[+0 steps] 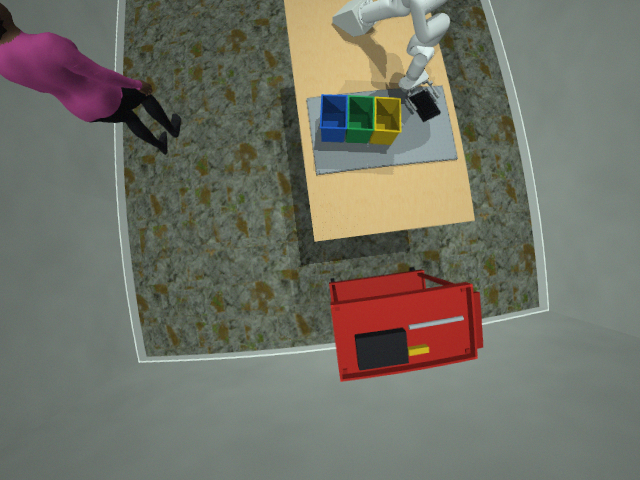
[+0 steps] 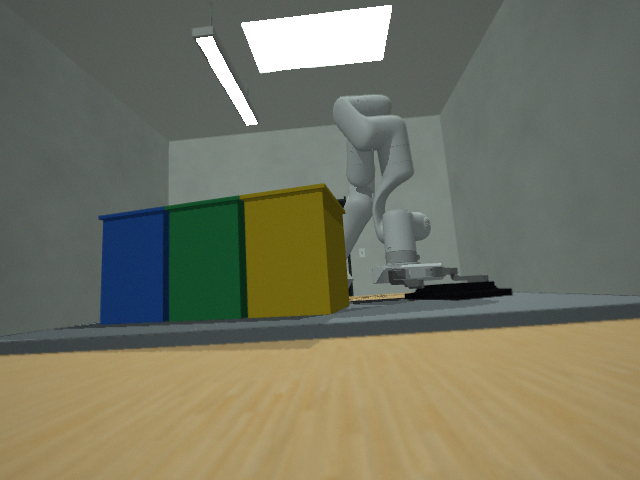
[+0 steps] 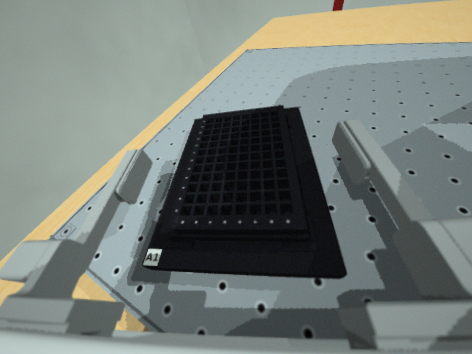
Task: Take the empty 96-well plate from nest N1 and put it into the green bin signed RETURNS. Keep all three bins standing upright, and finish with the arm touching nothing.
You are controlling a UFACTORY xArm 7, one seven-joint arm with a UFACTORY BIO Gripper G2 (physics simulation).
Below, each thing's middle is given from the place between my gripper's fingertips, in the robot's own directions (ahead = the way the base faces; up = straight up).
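The yellow bin (image 2: 296,265) is 280 mm to the right of my hand, 110 mm ahead of it and 60 mm above it. Then there is the green bin (image 2: 207,247), which stands 90 mm ahead of my hand, 410 mm to the right of it and 60 mm above it; going by their middles, it is the farthest from my hand of the things named here. The black nest (image 2: 505,291) is 10 mm to the right of my hand and 30 mm below it, while the black 96-well plate (image 3: 240,184) is 10 mm below my hand and 10 mm to the right of it.
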